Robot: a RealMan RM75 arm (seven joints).
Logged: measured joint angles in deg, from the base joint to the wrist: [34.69 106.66 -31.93 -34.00 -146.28 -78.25 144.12]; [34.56 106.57 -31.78 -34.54 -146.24 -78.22 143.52]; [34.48 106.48 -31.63 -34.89 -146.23 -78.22 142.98]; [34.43 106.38 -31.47 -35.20 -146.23 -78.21 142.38]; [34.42 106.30 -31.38 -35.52 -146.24 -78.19 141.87]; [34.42 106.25 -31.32 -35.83 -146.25 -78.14 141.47]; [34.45 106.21 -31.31 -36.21 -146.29 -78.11 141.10]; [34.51 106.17 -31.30 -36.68 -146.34 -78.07 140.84]
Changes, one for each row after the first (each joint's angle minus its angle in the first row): [-0.13 -0.09 0.15 -0.54 0.04 0.03 -0.60]; [-0.21 -0.18 0.30 -0.89 0.05 0.03 -1.14]; [-0.26 -0.28 0.46 -1.20 0.05 0.04 -1.74]; [-0.27 -0.36 0.55 -1.52 0.04 0.06 -2.25]; [-0.27 -0.41 0.61 -1.83 0.03 0.11 -2.65]; [-0.24 -0.45 0.62 -2.21 -0.01 0.14 -3.02]; [-0.18 -0.49 0.63 -2.68 -0.06 0.18 -3.28]
